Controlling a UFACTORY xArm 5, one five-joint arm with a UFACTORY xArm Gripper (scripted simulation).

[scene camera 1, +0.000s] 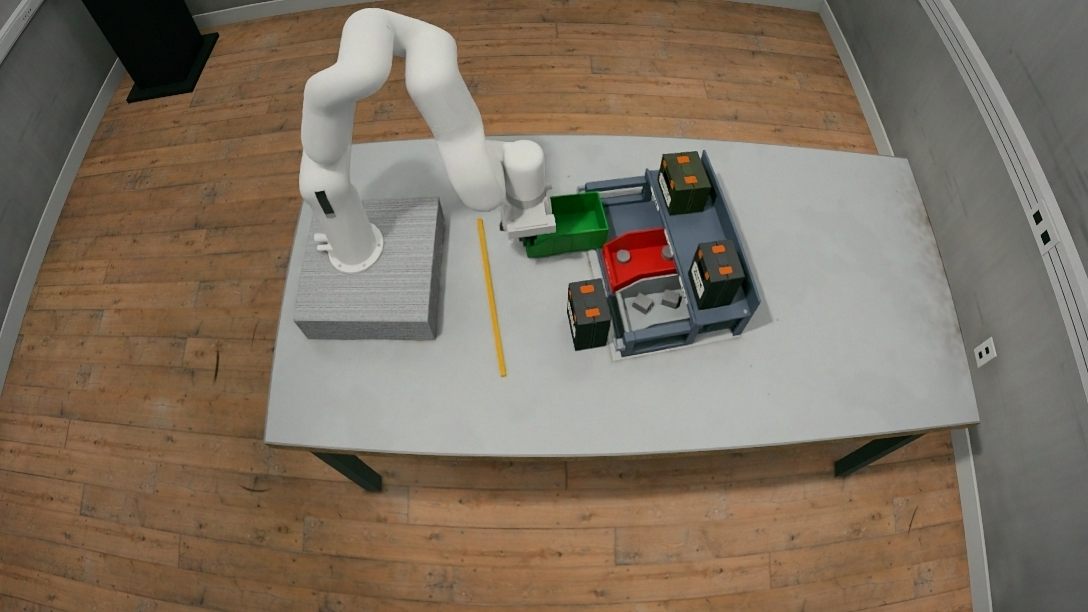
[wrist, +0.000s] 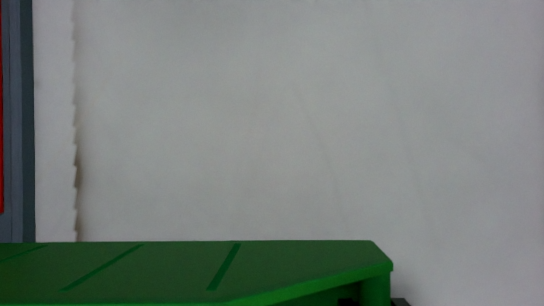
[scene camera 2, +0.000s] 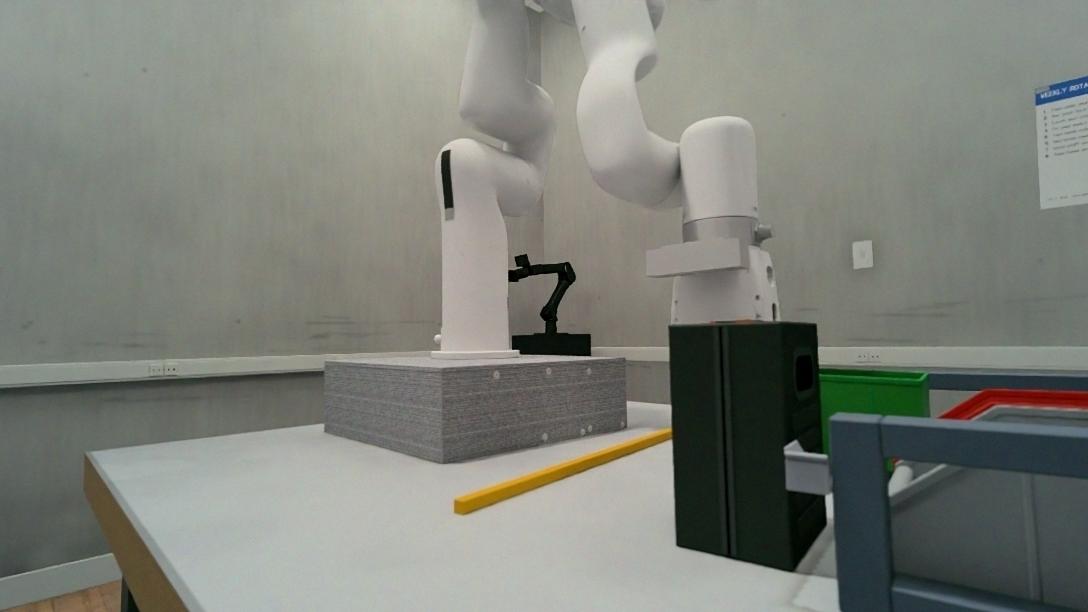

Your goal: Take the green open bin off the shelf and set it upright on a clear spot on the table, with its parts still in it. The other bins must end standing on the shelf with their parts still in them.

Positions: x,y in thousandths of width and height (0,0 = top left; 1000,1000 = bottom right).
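A red bin (scene camera 1: 593,404) stands 1.47 m from the lens, while a green open bin (scene camera 1: 531,347) is 1.50 m from the lens.
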